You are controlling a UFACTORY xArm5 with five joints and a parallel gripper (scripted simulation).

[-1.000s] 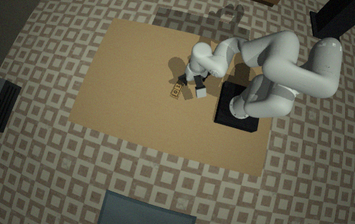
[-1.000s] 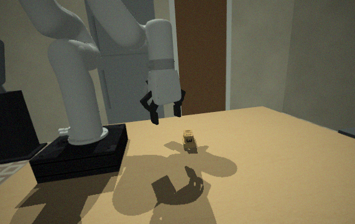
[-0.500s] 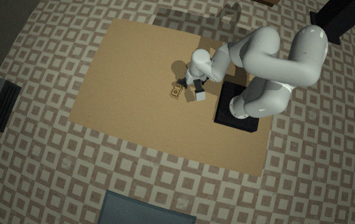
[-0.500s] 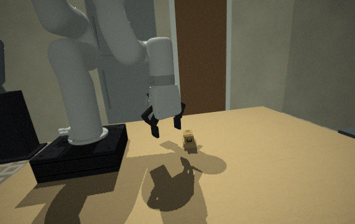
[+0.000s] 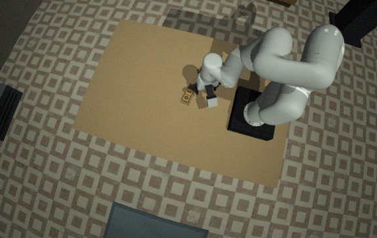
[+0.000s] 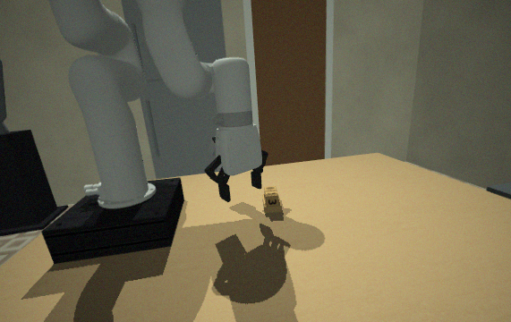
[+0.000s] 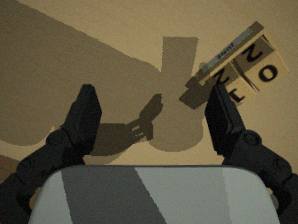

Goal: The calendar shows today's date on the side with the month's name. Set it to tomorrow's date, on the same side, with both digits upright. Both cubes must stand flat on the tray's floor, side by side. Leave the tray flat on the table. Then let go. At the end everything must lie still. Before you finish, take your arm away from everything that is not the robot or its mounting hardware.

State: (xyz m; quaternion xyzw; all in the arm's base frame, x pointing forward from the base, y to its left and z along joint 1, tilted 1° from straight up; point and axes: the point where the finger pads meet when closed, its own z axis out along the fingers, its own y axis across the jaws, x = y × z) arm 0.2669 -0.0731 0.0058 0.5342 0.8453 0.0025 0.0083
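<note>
The wooden date cube is 8 cm ahead of my hand, 2 cm to the left of it and 5 cm below it. Also, from my hand: wooden calendar tray (8 cm ahead, 3 cm to the left, 6 cm below).
</note>
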